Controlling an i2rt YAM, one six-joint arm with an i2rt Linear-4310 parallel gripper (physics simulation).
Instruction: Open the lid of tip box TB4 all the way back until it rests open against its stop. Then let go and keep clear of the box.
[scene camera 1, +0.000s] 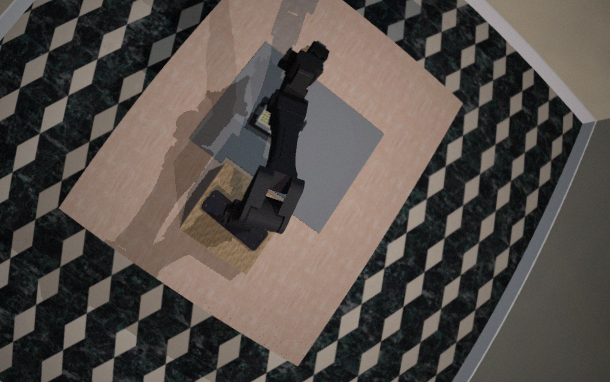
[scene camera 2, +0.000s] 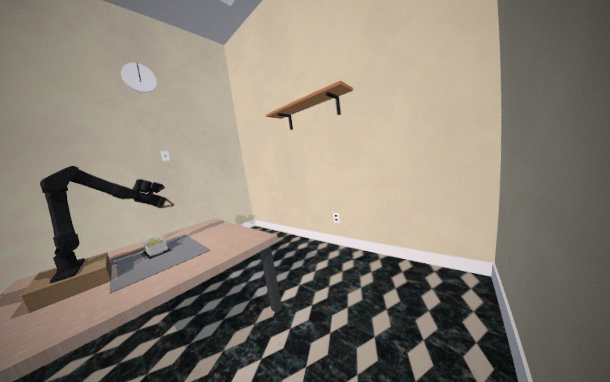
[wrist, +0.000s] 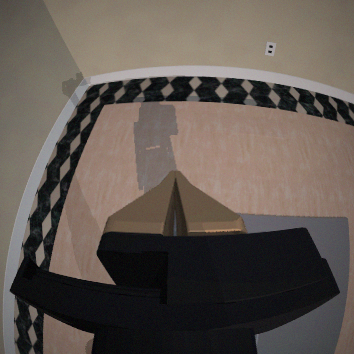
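Pixels of known places: gripper, fingertip midpoint: (scene camera 1: 307, 47) (scene camera 2: 173, 205) (wrist: 174, 177); arm's base, link origin: (scene camera 1: 234, 220) (scene camera 2: 69, 270).
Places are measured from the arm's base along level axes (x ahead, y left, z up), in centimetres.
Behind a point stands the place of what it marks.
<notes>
A small tip box (scene camera 1: 265, 118) {x 28.4, y 12.3, z 0.4 cm} (scene camera 2: 155, 246) {x 31.7, y 2.3, z -1.0 cm} with a yellow, dotted rack stands on the grey mat (scene camera 1: 345, 135) {x 44.0, y -10.7, z -7.4 cm} (scene camera 2: 180, 255) {x 40.9, y -11.9, z -7.4 cm} (wrist: 300, 320) {x 30.9, y -9.8, z -7.4 cm}. In scene camera 1 the arm covers much of the box. In scene camera 2 it is small, with pale clear sides; I cannot tell the angle of its lid, and no TB4 label is legible. The box does not show in the wrist view. My gripper (scene camera 2: 171, 203) {x 46.8, y 16.6, z 16.5 cm} (wrist: 174, 177) {x 46.8, y 16.6, z 16.5 cm} is shut, its tan fingertips together with nothing between them. It is high above the table, well above the box and apart from it.
The arm's base stands on a wooden block (scene camera 1: 200, 227) {x -7.7, y 6.3, z 0.3 cm} (scene camera 2: 45, 295) {x -4.9, y -12.1, z -3.5 cm} beside the mat. The pinkish table (scene camera 1: 340, 280) {x 6.6, y -39.6, z -7.7 cm} (scene camera 2: 245, 240) {x 71.6, y -26.6, z -7.7 cm} (wrist: 225, 150) {x 65.9, y 12.2, z -7.7 cm} extends around them. A wall shelf (scene camera 2: 310, 101) and a round clock (scene camera 2: 139, 77) are on the walls.
</notes>
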